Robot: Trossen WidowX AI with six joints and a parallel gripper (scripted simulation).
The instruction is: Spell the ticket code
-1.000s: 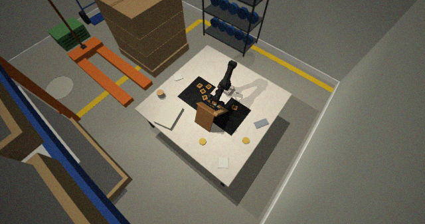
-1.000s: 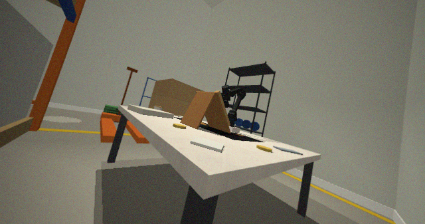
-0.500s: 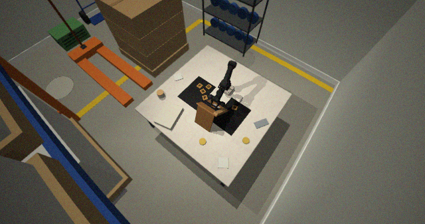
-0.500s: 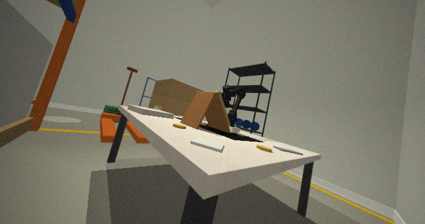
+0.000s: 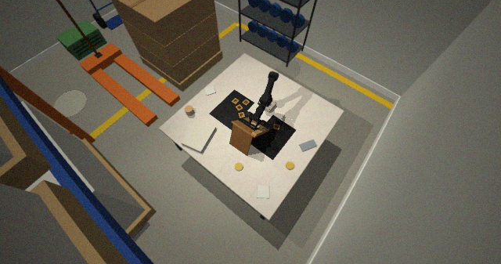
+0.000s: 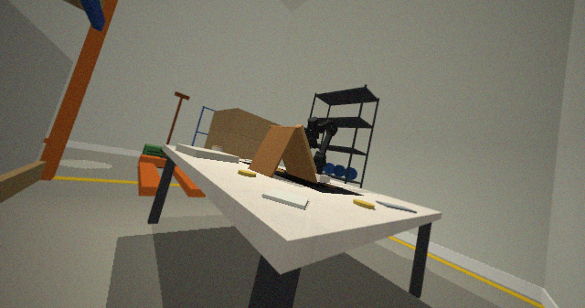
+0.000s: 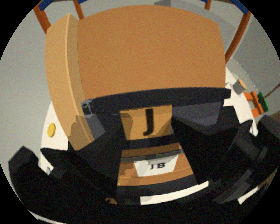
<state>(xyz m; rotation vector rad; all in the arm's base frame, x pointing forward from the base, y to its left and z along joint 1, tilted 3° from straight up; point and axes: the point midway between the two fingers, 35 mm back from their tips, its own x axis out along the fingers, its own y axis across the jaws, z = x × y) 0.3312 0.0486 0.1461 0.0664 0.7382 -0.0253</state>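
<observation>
The white ticket is 70 mm behind my gripper tip, 10 mm to the right of it and 80 mm below it. Also, from my gripper tip: black mat: 160 mm behind, 70 mm to the right, 160 mm below; then grey card: 200 mm behind, 490 mm to the left, 160 mm below.
</observation>
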